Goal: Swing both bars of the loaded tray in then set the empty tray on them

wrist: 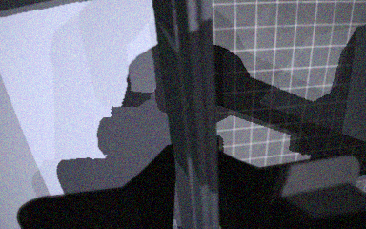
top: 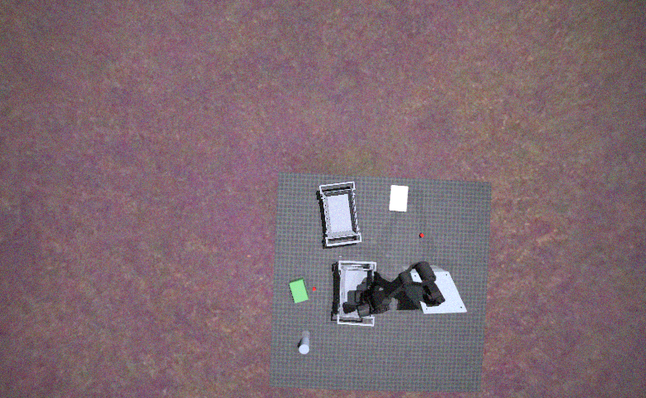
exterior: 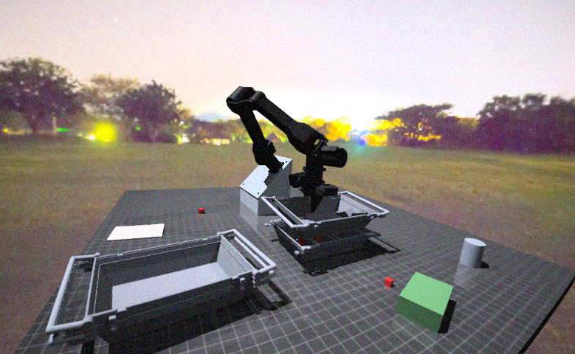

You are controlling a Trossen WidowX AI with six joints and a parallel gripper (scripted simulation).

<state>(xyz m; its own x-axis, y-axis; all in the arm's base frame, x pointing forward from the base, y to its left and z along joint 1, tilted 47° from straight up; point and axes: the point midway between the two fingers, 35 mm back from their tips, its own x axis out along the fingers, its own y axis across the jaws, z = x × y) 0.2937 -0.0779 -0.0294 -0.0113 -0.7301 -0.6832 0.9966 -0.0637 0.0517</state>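
Right now the grey tray is 7 cm ahead of my gripper tip, 1 cm to the right of it and 3 cm above it. Also, from my gripper tip: grey cylinder: 38 cm ahead, 32 cm to the left, 5 cm below; white slab: 23 cm behind, 50 cm to the right, 9 cm below; green block: 40 cm ahead, 7 cm below.
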